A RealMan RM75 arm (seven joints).
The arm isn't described. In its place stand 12 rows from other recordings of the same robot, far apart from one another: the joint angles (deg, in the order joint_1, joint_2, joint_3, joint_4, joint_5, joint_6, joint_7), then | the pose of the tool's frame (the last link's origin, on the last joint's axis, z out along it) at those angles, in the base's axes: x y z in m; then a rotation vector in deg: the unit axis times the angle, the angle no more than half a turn.
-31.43 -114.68 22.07 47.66 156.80 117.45 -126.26 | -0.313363, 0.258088, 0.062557, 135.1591, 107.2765, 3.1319
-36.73 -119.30 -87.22 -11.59 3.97 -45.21 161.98 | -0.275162, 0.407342, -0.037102, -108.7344, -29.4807, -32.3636
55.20 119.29 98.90 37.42 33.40 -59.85 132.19 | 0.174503, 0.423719, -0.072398, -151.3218, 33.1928, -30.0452
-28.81 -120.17 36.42 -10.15 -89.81 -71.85 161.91 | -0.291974, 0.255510, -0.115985, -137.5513, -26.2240, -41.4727
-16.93 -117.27 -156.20 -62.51 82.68 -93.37 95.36 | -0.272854, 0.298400, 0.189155, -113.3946, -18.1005, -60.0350
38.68 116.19 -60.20 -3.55 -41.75 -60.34 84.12 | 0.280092, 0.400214, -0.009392, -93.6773, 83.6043, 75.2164
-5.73 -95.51 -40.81 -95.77 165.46 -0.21 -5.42 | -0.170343, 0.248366, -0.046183, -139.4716, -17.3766, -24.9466
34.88 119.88 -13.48 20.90 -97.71 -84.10 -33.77 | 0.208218, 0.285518, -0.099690, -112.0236, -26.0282, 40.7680
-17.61 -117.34 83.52 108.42 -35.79 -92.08 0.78 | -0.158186, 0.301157, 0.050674, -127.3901, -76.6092, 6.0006
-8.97 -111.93 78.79 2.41 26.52 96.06 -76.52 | -0.371831, 0.206538, 0.040599, -91.4241, -73.0048, -84.4769
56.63 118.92 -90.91 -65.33 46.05 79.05 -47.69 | 0.041509, 0.377719, -0.065836, -168.9422, 5.3381, -21.3027
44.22 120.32 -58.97 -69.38 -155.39 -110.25 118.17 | 0.182873, 0.345938, 0.030594, -169.7283, 38.7417, -38.0622
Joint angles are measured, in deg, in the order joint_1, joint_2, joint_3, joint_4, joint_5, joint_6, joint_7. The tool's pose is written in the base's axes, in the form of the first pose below.
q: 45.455 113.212 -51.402 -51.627 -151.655 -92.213 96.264
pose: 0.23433, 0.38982, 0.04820, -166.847, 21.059, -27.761
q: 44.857 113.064 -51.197 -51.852 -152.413 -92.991 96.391
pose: 0.23982, 0.38601, 0.05061, -166.937, 22.464, -28.919
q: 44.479 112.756 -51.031 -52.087 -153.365 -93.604 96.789
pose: 0.24461, 0.38373, 0.05448, -166.576, 23.888, -30.434
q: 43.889 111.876 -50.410 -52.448 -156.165 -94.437 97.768
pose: 0.25608, 0.38063, 0.06558, -164.761, 27.141, -34.514
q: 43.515 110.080 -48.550 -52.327 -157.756 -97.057 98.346
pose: 0.26590, 0.37561, 0.08260, -163.964, 31.574, -36.266
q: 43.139 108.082 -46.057 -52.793 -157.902 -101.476 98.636
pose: 0.27012, 0.36812, 0.10147, -164.499, 35.985, -35.396
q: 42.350 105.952 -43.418 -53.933 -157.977 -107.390 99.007
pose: 0.27360, 0.35581, 0.12265, -165.583, 41.150, -34.298
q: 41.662 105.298 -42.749 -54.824 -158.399 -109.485 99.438
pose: 0.27669, 0.34954, 0.13067, -165.418, 43.561, -34.761
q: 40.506 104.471 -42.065 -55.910 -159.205 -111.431 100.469
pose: 0.28314, 0.34130, 0.14088, -164.149, 47.462, -35.847
